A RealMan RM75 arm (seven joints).
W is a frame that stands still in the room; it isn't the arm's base.
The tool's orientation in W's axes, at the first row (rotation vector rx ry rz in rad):
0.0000, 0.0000, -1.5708
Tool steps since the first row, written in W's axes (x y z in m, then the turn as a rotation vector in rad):
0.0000, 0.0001, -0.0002, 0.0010, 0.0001, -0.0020
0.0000, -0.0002, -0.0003, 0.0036, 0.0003, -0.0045
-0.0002, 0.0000, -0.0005, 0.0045, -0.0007, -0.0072
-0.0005, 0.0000, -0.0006, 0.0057, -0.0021, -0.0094
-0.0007, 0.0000, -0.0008, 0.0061, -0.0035, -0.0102
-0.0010, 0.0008, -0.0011, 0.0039, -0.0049, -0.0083
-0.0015, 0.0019, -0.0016, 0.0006, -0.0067, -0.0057
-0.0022, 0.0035, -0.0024, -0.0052, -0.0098, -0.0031
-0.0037, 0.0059, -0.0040, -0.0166, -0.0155, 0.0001
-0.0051, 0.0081, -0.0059, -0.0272, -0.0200, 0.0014
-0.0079, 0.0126, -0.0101, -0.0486, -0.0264, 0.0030
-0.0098, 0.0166, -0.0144, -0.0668, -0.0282, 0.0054
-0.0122, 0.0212, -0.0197, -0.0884, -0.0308, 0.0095
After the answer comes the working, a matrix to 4 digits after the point.
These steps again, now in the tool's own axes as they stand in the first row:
-0.0001, 0.0000, -0.0002, -0.0001, 0.0010, -0.0020
0.0002, 0.0000, -0.0003, -0.0003, 0.0036, -0.0045
0.0000, -0.0002, -0.0005, 0.0007, 0.0045, -0.0072
0.0000, -0.0005, -0.0006, 0.0021, 0.0057, -0.0094
0.0000, -0.0007, -0.0008, 0.0035, 0.0061, -0.0102
-0.0008, -0.0010, -0.0011, 0.0049, 0.0039, -0.0083
-0.0019, -0.0015, -0.0016, 0.0067, 0.0006, -0.0057
-0.0035, -0.0022, -0.0024, 0.0098, -0.0052, -0.0031
-0.0059, -0.0037, -0.0040, 0.0155, -0.0166, 0.0001
-0.0081, -0.0051, -0.0059, 0.0200, -0.0272, 0.0014
-0.0126, -0.0079, -0.0101, 0.0264, -0.0486, 0.0030
-0.0166, -0.0098, -0.0144, 0.0282, -0.0668, 0.0054
-0.0212, -0.0122, -0.0197, 0.0308, -0.0884, 0.0095

The tool's axes in the first row as the columns of a matrix, in W's axes (rounded; the answer above uses it unrounded):
0.0000, 1.0000, 0.0000
-1.0000, 0.0000, 0.0000
0.0000, 0.0000, 1.0000

